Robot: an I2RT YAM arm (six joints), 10 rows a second.
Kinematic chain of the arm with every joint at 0, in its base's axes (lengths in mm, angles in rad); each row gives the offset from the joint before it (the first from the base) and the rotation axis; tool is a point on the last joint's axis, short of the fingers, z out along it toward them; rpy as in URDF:
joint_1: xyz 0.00 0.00 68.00 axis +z
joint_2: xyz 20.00 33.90 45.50 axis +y
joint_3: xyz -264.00 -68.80 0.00 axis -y
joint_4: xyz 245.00 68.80 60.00 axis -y
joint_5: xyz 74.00 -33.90 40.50 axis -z
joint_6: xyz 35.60 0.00 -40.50 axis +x
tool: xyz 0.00 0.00 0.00 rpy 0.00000 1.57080 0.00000
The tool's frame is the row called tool.
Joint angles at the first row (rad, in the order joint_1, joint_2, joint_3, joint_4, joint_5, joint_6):
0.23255, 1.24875, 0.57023, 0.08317, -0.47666, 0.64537
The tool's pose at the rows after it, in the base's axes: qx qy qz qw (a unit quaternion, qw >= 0); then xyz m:
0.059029 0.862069 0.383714 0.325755 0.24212 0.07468 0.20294
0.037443 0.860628 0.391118 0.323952 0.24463 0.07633 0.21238
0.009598 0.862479 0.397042 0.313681 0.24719 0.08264 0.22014
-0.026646 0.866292 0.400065 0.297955 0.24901 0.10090 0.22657
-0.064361 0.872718 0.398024 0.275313 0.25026 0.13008 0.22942
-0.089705 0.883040 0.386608 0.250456 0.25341 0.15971 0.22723
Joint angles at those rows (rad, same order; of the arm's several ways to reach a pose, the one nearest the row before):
0.23372, 1.24018, 0.58608, 0.06285, -0.48432, 0.63231
0.23356, 1.23792, 0.62379, 0.02288, -0.51841, 0.60138
0.25141, 1.24913, 0.66884, -0.02821, -0.54804, 0.56509
0.31602, 1.27806, 0.72229, -0.07299, -0.54697, 0.53830
0.41699, 1.33409, 0.78553, -0.10908, -0.51637, 0.52775
0.50836, 1.41399, 0.85640, -0.14484, -0.47142, 0.52770

